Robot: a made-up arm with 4 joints.
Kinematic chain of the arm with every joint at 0, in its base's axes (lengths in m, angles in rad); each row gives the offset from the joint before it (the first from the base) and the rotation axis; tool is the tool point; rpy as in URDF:
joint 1: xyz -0.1 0 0.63 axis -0.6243 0.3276 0.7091
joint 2: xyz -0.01 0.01 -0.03 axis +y
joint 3: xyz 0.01 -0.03 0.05 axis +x
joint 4: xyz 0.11 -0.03 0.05 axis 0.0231 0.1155 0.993
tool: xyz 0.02 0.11 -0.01 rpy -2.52 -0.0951 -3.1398
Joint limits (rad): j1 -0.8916..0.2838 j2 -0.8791..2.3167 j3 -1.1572..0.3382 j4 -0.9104..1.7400
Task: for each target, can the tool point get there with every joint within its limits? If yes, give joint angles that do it. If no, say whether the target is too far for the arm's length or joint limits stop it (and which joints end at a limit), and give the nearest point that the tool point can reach.
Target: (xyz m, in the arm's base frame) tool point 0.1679 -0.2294 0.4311
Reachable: no: too far | nearest point 0.1094 -0.0904 0.5363 | short by 0.184 m
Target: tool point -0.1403 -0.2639 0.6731
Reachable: no: joint limits stop it (at a limit: joint 1, joint 3, joint 4) | nearest point -0.0656 -0.1608 0.7640 | short by 0.156 m
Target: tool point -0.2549 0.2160 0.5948
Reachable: no: joint limits stop it (at a limit: joint 2, joint 3) | nearest point -0.1476 0.1308 0.5181 | short by 0.157 m
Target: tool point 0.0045 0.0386 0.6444
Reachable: yes | joints -0.3528 0.4837 -0.3194 0.5425
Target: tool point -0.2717 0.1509 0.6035
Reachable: no: joint limits stop it (at a limit: joint 2, joint 3) | nearest point -0.1736 0.0922 0.5186 | short by 0.142 m
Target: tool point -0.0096 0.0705 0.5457
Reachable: yes | joints -0.3342 1.1427 -0.6457 0.3512
